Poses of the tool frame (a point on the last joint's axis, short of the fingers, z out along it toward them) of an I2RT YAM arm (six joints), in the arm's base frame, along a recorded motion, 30 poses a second.
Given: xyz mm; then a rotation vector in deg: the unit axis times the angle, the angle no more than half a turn.
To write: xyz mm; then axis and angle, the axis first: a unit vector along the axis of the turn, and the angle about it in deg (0 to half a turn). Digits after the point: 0 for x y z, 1 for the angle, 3 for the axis.
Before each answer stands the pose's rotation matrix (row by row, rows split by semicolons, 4 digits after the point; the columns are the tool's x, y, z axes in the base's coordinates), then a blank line. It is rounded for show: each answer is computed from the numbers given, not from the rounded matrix.
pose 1, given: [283, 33, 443, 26.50, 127.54, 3.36]
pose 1, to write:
-0.5788 0.3081 0.7550; 0.3475 0.9308 -0.1135; -0.7378 0.1966 -0.6458

[283, 33, 443, 0.203, 0.979, 0.026, 130.3]
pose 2, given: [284, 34, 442, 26.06, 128.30, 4.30]
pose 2, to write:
-0.5904 0.2979 0.7501; 0.3475 0.9327 -0.0969; -0.7285 0.2034 -0.6541

[284, 34, 442, 0.199, 0.979, 0.033, 131.0]
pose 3, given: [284, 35, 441, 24.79, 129.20, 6.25]
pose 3, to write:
-0.6063 0.2721 0.7473; 0.3429 0.9373 -0.0630; -0.7175 0.2180 -0.6615

[284, 35, 441, 0.188, 0.981, 0.047, 131.7]
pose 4, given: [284, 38, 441, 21.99, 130.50, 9.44]
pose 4, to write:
-0.6318 0.2212 0.7429; 0.3258 0.9454 -0.0044; -0.7034 0.2393 -0.6694

[284, 38, 441, 0.166, 0.984, 0.071, 132.7]
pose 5, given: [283, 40, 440, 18.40, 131.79, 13.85]
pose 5, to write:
-0.6600 0.1545 0.7352; 0.3040 0.9499 0.0733; -0.6870 0.2718 -0.6738

[283, 40, 440, 0.138, 0.985, 0.104, 133.8]
